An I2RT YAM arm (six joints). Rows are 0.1 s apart.
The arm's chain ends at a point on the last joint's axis. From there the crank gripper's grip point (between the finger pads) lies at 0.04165 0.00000 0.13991 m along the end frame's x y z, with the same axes.
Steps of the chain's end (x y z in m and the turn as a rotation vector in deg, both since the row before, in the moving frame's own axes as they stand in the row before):
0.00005, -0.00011, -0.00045, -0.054, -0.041, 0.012
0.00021, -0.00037, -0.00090, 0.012, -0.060, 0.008
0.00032, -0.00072, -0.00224, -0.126, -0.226, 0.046
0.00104, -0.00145, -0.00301, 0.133, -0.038, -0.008
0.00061, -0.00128, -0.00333, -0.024, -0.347, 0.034
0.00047, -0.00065, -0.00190, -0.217, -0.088, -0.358
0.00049, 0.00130, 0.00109, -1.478, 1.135, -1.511
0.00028, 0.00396, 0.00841, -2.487, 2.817, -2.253
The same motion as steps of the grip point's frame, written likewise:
-0.00005, 0.00003, -0.00042, -0.054, -0.041, 0.012
0.00006, -0.00039, -0.00086, 0.012, -0.060, 0.008
-0.00023, -0.00038, -0.00208, -0.126, -0.226, 0.046
0.00095, -0.00178, -0.00298, 0.133, -0.038, -0.008
-0.00024, -0.00120, -0.00308, -0.024, -0.347, 0.034
0.00026, -0.00038, -0.00184, -0.217, -0.088, -0.358
0.00329, 0.00376, 0.00021, -1.478, 1.135, -1.511
0.00719, 0.00821, 0.00610, -2.487, 2.817, -2.253

